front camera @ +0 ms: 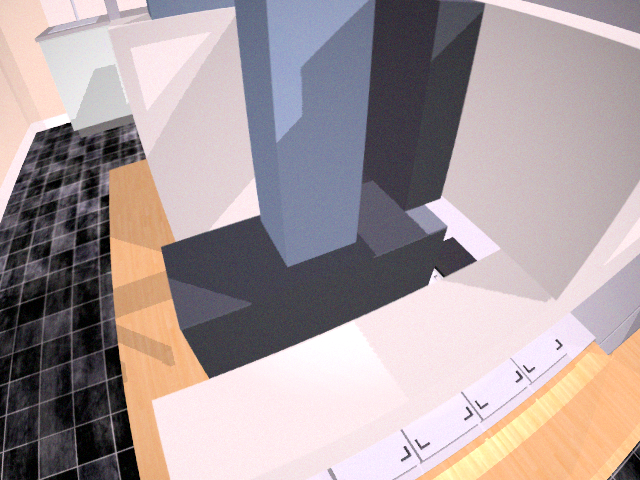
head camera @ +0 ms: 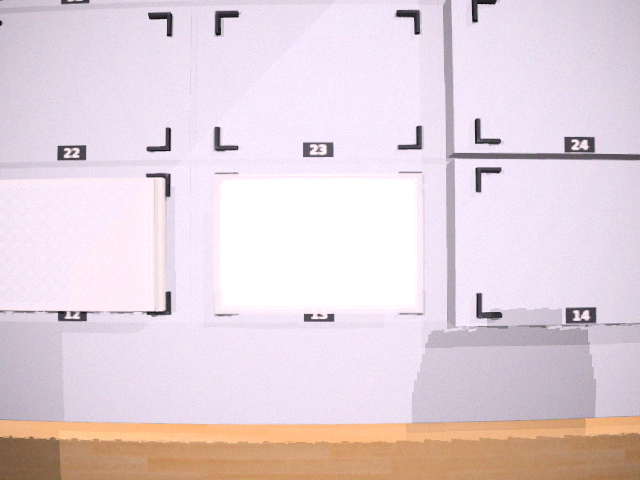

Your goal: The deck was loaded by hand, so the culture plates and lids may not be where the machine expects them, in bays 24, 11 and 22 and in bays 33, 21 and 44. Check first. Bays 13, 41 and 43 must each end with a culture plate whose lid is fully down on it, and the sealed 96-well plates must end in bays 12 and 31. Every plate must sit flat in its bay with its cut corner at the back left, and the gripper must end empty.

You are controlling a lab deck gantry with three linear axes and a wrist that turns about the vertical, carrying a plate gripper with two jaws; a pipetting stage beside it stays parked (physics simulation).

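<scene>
In the head camera, a white-topped plate lies in bay 13, squared to its corner marks; glare hides its detail and cut corner. A pale sealed plate with faint round wells lies in bay 12, its left part out of frame. No plate shows in bay 23 or in the visible parts of bays 22, 24 and 14. In the front camera, part of a black-topped plate shows behind the beam. The gripper's dark body hangs under the blue column; its jaws are hidden there and do not show in the head camera.
The blue column stands over the deck in the front camera. A wide cream beam crosses the foreground and hides much of the deck. Raised bay blocks stand at the right in the head camera. The wooden bench edge runs along the front.
</scene>
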